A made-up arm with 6 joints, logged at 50 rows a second.
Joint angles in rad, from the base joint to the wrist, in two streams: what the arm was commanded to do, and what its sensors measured. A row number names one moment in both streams.
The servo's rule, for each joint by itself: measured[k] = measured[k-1] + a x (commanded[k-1-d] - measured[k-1]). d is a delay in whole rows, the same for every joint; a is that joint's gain. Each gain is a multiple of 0.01, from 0.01 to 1. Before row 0 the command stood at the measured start. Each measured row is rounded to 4 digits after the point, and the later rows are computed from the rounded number. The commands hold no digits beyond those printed.
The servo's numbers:
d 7
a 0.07 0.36 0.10 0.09 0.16 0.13
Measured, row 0: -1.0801, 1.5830, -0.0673, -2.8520, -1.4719, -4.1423
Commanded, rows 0 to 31: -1.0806, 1.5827, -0.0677, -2.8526, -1.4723, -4.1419; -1.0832, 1.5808, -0.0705, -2.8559, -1.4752, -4.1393; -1.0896, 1.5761, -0.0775, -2.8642, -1.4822, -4.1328; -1.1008, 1.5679, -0.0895, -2.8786, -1.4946, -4.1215; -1.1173, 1.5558, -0.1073, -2.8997, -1.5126, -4.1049; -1.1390, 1.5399, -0.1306, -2.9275, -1.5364, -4.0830; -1.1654, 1.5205, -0.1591, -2.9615, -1.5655, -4.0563; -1.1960, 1.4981, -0.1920, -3.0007, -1.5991, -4.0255; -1.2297, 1.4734, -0.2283, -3.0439, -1.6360, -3.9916; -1.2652, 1.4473, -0.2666, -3.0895, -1.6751, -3.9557; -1.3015, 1.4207, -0.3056, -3.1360, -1.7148, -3.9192; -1.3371, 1.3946, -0.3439, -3.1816, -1.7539, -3.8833; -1.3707, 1.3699, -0.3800, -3.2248, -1.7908, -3.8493; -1.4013, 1.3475, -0.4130, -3.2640, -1.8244, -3.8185; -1.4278, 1.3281, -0.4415, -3.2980, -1.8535, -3.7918; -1.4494, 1.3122, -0.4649, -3.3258, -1.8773, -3.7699; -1.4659, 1.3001, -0.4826, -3.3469, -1.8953, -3.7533; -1.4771, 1.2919, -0.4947, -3.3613, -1.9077, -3.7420; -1.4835, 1.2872, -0.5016, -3.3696, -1.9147, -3.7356; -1.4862, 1.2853, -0.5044, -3.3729, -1.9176, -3.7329; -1.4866, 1.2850, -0.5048, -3.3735, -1.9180, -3.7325; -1.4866, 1.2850, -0.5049, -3.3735, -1.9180, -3.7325; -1.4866, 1.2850, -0.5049, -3.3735, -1.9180, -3.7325; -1.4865, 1.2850, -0.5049, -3.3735, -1.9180, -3.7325; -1.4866, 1.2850, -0.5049, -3.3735, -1.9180, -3.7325; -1.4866, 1.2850, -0.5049, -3.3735, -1.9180, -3.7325; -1.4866, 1.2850, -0.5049, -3.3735, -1.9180, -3.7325; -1.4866, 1.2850, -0.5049, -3.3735, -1.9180, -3.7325; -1.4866, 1.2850, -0.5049, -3.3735, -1.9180, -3.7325; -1.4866, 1.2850, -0.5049, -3.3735, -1.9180, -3.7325; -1.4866, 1.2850, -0.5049, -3.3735, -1.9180, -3.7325; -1.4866, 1.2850, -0.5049, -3.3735, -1.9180, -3.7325
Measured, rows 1 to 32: -1.0801, 1.5830, -0.0673, -2.8520, -1.4719, -4.1423; -1.0801, 1.5830, -0.0673, -2.8520, -1.4719, -4.1423; -1.0801, 1.5830, -0.0673, -2.8520, -1.4719, -4.1423; -1.0801, 1.5830, -0.0673, -2.8520, -1.4719, -4.1423; -1.0801, 1.5830, -0.0673, -2.8520, -1.4719, -4.1423; -1.0801, 1.5830, -0.0673, -2.8520, -1.4719, -4.1423; -1.0801, 1.5830, -0.0673, -2.8520, -1.4719, -4.1423; -1.0801, 1.5829, -0.0673, -2.8521, -1.4720, -4.1422; -1.0803, 1.5821, -0.0676, -2.8524, -1.4725, -4.1418; -1.0810, 1.5799, -0.0686, -2.8535, -1.4741, -4.1406; -1.0824, 1.5756, -0.0707, -2.8558, -1.4774, -4.1381; -1.0848, 1.5685, -0.0744, -2.8598, -1.4830, -4.1338; -1.0886, 1.5582, -0.0800, -2.8659, -1.4915, -4.1272; -1.0940, 1.5446, -0.0879, -2.8745, -1.5033, -4.1180; -1.1011, 1.5279, -0.0983, -2.8859, -1.5186, -4.1060; -1.1101, 1.5083, -0.1113, -2.9001, -1.5374, -4.0911; -1.1210, 1.4863, -0.1268, -2.9171, -1.5594, -4.0735; -1.1336, 1.4627, -0.1447, -2.9368, -1.5843, -4.0534; -1.1478, 1.4382, -0.1646, -2.9588, -1.6114, -4.0313; -1.1634, 1.4136, -0.1861, -2.9827, -1.6401, -4.0076; -1.1801, 1.3898, -0.2088, -3.0080, -1.6696, -3.9830; -1.1974, 1.3676, -0.2321, -3.0341, -1.6990, -3.9581; -1.2150, 1.3477, -0.2554, -3.0604, -1.7275, -3.9336; -1.2326, 1.3306, -0.2781, -3.0862, -1.7543, -3.9102; -1.2497, 1.3167, -0.2998, -3.1110, -1.7788, -3.8883; -1.2661, 1.3061, -0.3200, -3.1343, -1.8005, -3.8684; -1.2815, 1.2986, -0.3384, -3.1558, -1.8192, -3.8508; -1.2959, 1.2937, -0.3550, -3.1754, -1.8350, -3.8354; -1.3092, 1.2906, -0.3700, -3.1932, -1.8483, -3.8220; -1.3216, 1.2886, -0.3835, -3.2094, -1.8595, -3.8104; -1.3331, 1.2873, -0.3956, -3.2242, -1.8689, -3.8003; -1.3438, 1.2865, -0.4065, -3.2376, -1.8768, -3.7915
